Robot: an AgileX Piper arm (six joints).
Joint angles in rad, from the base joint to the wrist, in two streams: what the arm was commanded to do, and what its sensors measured. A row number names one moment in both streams.
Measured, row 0:
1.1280 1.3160 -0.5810 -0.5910 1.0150 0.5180
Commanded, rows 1 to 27:
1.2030 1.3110 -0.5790 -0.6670 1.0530 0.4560
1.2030 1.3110 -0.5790 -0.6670 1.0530 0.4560
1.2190 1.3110 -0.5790 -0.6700 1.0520 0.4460
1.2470 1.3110 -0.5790 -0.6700 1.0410 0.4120
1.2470 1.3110 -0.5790 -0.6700 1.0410 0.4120
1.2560 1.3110 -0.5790 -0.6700 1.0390 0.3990
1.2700 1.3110 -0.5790 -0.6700 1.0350 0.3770
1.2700 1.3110 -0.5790 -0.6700 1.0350 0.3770
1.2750 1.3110 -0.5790 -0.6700 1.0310 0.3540
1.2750 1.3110 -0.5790 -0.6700 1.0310 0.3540
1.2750 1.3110 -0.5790 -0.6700 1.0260 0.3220
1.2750 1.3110 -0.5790 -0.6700 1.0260 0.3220
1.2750 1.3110 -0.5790 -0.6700 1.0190 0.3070
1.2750 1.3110 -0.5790 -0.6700 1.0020 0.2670
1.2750 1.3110 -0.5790 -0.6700 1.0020 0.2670
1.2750 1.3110 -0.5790 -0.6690 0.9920 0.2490
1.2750 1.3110 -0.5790 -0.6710 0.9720 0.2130
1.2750 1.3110 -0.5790 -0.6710 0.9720 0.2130
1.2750 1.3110 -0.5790 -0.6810 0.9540 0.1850
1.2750 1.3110 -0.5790 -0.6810 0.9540 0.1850
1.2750 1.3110 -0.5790 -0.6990 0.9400 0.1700
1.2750 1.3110 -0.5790 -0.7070 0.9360 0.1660
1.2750 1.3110 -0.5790 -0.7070 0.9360 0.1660
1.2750 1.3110 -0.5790 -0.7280 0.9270 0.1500
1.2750 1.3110 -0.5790 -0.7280 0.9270 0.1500
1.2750 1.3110 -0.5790 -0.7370 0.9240 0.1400
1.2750 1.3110 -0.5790 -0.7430 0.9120 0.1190
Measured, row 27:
1.2680 1.3160 -0.5780 -0.6650 0.9100 0.1560
